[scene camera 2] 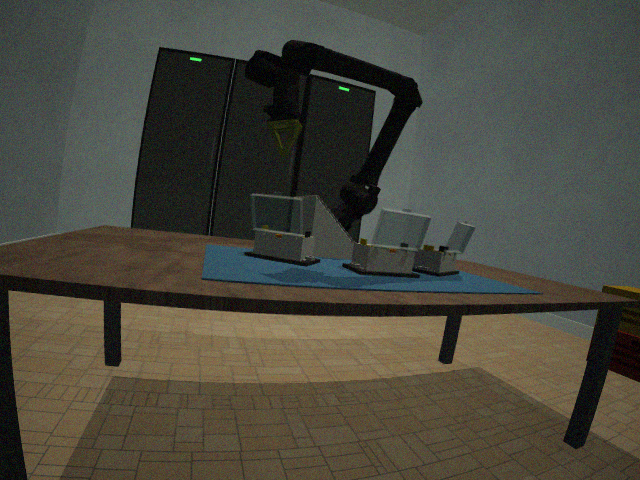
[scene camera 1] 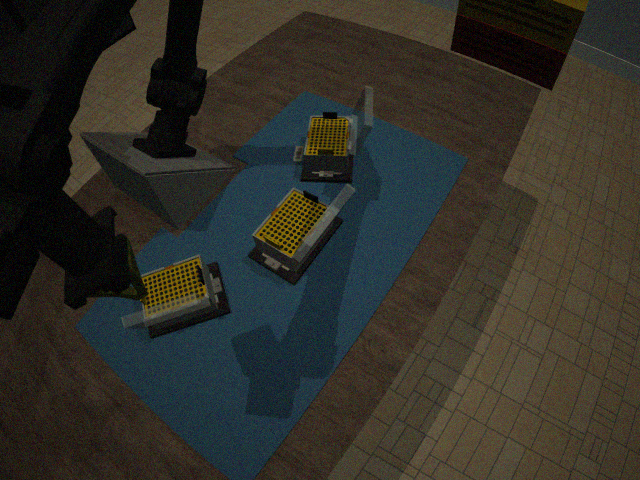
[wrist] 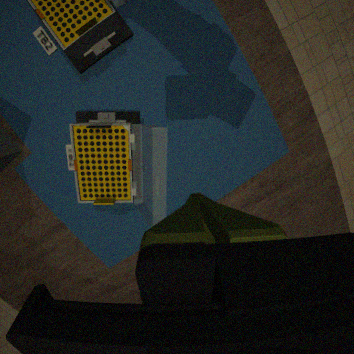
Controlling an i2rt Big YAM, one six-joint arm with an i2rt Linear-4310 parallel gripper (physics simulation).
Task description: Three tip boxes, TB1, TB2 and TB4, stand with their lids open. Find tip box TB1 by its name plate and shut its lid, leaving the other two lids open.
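Where they show: gripper, fingertip midpoint: (scene camera 2: 283,156) (scene camera 1: 142,296) (wrist: 195,201); arm's base, origin of the base link: (scene camera 2: 331,227) (scene camera 1: 164,151).
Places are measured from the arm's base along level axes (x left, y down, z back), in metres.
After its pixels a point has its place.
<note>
TB1 (scene camera 1: 175,286) @(x -0.202, y 0.027, z -0.233 m) (scene camera 2: 281,245) (wrist: 102,162) @(x -0.204, y 0.027, z -0.232 m) is the box nearest the gripper; its name plate (wrist: 70,157) @(x -0.166, y 0.082, z -0.174 m) is blurred. Its clear lid (scene camera 1: 133,320) @(x -0.289, y -0.059, z -0.272 m) (scene camera 2: 276,212) @(x -0.249, y -0.025, z -0.295 m) (wrist: 159,175) @(x -0.248, y -0.059, z -0.301 m) stands open, on the box's right side in the wrist view. TB2 (scene camera 1: 292,222) @(x 0.006, y 0.027, z -0.331 m) (scene camera 2: 382,259) (wrist: 75,20) @(x -0.030, y 0.027, z -0.324 m) is in the middle, its plate (wrist: 44,40) @(x 0.007, y 0.082, z -0.264 m) legible, its lid (scene camera 1: 330,211) @(x 0.009, y -0.060, z -0.411 m) (scene camera 2: 402,228) @(x 0.000, y -0.025, z -0.409 m) open. TB4 (scene camera 1: 328,136) (scene camera 2: 438,261) is farthest, its lid (scene camera 1: 364,113) @(x 0.227, y -0.061, z -0.346 m) (scene camera 2: 461,237) @(x 0.235, y -0.023, z -0.345 m) open. My gripper (scene camera 1: 144,298) @(x -0.255, y -0.145, z -0.322 m) (scene camera 2: 283,152) @(x -0.255, y -0.145, z -0.322 m) (wrist: 195,201) @(x -0.255, y -0.145, z -0.322 m) is shut and empty, above TB1's lid, apart from it.
The boxes stand on a blue mat (scene camera 1: 196,387) @(x -0.314, y 0.084, z -0.352 m) (scene camera 2: 232,268) @(x -0.344, y 0.084, z -0.413 m) (wrist: 225,165) @(x -0.345, y 0.084, z -0.390 m) on a brown table (scene camera 1: 413,67) @(x 0.642, y 0.087, z -0.278 m) (scene camera 2: 103,253) @(x -0.594, y 0.087, z -0.363 m). A grey wedge-shaped mount (scene camera 1: 180,191) @(x -0.055, y 0.011, z -0.109 m) (scene camera 2: 330,232) @(x -0.045, y 0.013, z -0.108 m) carries the arm beside the boxes. Dark cabinets (scene camera 2: 175,144) stand behind the table.
</note>
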